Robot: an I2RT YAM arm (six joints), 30 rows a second.
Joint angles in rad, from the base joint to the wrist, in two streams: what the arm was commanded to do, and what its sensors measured. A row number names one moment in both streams.
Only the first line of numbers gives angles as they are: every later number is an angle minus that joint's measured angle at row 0.
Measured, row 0:
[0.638, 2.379, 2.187, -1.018, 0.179, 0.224]
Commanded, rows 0 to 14:
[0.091, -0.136, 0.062, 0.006, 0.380, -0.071]
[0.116, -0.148, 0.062, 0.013, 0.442, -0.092]
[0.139, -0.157, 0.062, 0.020, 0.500, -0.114]
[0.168, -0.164, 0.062, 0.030, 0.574, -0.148]
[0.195, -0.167, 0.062, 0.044, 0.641, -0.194]
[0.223, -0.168, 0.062, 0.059, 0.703, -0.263]
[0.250, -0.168, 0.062, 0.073, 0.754, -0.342]
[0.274, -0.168, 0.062, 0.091, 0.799, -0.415]
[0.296, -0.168, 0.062, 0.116, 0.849, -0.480]
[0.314, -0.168, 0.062, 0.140, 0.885, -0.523]
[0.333, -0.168, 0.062, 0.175, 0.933, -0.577]
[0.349, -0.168, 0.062, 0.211, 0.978, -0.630]
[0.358, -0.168, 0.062, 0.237, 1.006, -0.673]
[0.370, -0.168, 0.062, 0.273, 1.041, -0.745]
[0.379, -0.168, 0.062, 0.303, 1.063, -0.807]
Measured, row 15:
[0.373, -0.148, 0.046, 0.257, 0.856, -0.553]
